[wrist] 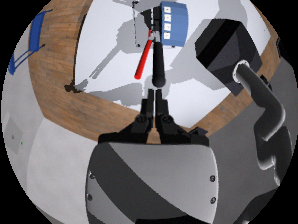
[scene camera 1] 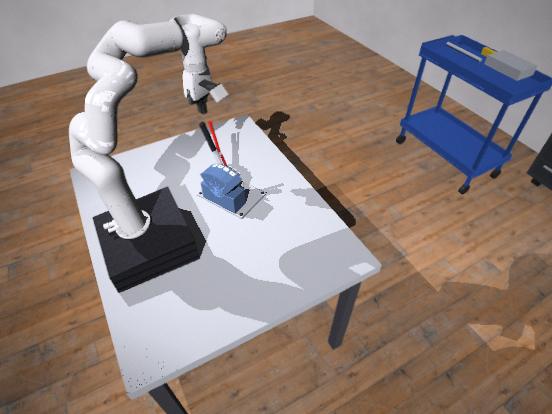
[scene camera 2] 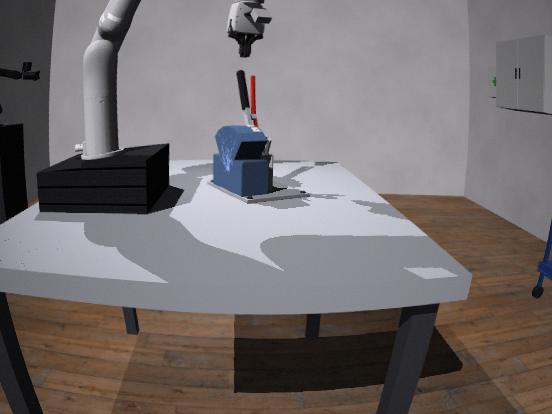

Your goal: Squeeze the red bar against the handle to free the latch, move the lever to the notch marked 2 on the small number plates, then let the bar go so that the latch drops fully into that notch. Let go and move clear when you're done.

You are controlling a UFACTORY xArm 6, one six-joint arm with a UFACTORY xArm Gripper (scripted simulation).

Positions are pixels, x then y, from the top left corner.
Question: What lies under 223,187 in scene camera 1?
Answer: A blue lever housing.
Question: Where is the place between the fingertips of my gripper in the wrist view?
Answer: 154,97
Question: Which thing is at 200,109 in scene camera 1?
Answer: My gripper.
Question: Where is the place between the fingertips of my gripper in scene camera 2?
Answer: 244,57
